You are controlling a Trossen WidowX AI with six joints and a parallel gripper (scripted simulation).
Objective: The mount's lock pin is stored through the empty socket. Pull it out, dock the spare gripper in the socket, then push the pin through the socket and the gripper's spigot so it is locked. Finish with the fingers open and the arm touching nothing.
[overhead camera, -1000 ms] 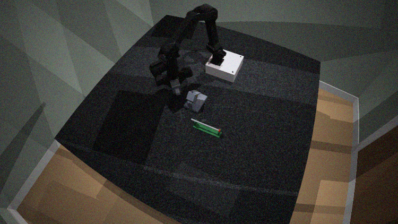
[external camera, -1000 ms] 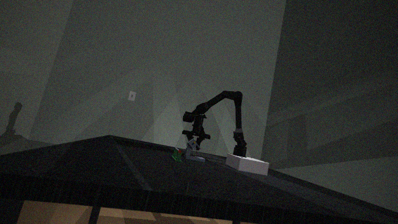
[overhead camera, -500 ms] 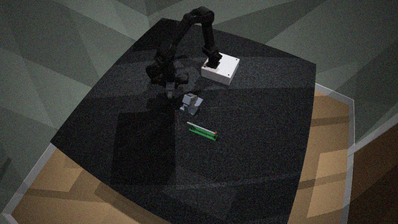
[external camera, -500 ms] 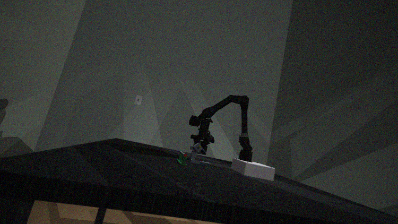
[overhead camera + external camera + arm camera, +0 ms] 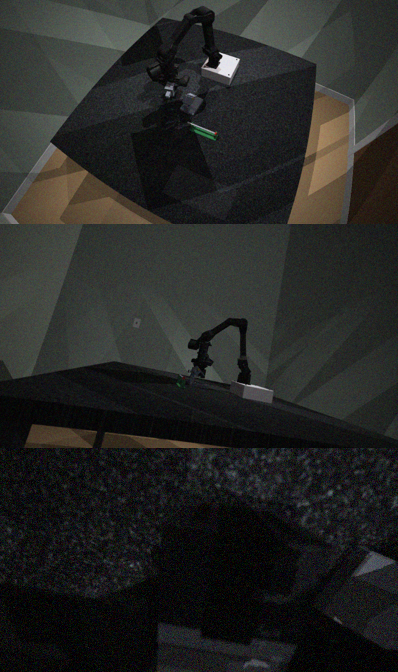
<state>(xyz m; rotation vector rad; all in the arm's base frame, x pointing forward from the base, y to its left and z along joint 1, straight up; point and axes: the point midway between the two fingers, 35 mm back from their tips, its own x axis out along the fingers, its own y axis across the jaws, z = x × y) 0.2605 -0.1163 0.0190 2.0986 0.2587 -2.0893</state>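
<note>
The socket lies 30 mm ahead of my gripper tip and 130 mm to the left of it. From my gripper tip the other things lie so: green pad: 130 mm ahead, 260 mm to the left, 30 mm below; spare gripper: 10 mm ahead, 20 mm above.
</note>
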